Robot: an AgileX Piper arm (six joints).
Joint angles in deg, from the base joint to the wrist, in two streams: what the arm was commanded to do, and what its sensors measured. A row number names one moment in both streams.
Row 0, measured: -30.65 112.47 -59.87 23.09 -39.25 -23.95
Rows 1 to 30, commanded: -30.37 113.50 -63.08 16.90 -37.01 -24.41; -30.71 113.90 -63.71 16.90 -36.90 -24.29; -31.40 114.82 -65.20 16.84 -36.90 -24.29; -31.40 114.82 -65.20 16.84 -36.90 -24.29; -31.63 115.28 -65.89 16.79 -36.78 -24.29; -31.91 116.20 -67.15 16.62 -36.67 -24.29; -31.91 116.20 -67.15 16.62 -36.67 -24.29; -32.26 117.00 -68.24 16.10 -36.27 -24.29; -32.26 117.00 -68.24 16.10 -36.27 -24.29; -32.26 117.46 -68.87 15.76 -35.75 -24.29; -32.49 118.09 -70.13 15.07 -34.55 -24.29; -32.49 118.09 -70.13 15.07 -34.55 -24.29; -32.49 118.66 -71.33 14.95 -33.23 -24.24; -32.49 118.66 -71.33 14.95 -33.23 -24.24; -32.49 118.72 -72.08 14.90 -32.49 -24.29; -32.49 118.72 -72.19 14.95 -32.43 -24.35; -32.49 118.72 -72.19 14.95 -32.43 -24.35; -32.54 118.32 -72.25 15.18 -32.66 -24.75; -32.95 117.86 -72.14 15.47 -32.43 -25.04; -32.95 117.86 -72.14 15.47 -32.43 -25.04; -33.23 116.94 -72.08 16.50 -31.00 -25.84; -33.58 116.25 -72.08 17.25 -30.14 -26.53; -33.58 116.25 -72.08 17.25 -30.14 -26.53; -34.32 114.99 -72.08 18.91 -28.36 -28.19; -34.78 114.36 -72.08 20.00 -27.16 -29.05; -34.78 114.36 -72.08 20.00 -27.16 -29.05; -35.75 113.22 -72.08 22.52 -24.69 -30.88; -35.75 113.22 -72.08 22.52 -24.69 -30.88; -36.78 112.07 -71.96 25.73 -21.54 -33.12; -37.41 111.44 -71.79 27.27 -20.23 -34.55
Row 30, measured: -36.50 113.73 -71.16 23.89 -23.38 -31.46
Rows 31 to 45, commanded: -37.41 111.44 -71.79 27.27 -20.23 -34.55; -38.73 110.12 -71.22 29.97 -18.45 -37.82; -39.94 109.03 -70.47 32.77 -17.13 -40.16; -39.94 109.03 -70.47 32.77 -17.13 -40.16; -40.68 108.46 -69.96 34.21 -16.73 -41.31; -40.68 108.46 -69.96 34.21 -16.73 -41.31; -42.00 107.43 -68.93 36.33 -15.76 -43.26; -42.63 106.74 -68.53 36.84 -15.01 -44.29; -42.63 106.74 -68.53 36.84 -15.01 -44.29; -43.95 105.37 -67.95 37.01 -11.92 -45.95; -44.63 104.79 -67.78 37.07 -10.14 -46.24; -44.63 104.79 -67.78 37.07 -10.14 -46.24; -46.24 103.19 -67.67 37.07 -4.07 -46.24; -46.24 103.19 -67.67 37.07 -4.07 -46.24; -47.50 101.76 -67.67 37.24 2.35 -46.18
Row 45, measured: -45.78 104.34 -67.78 37.01 -5.96 -45.49
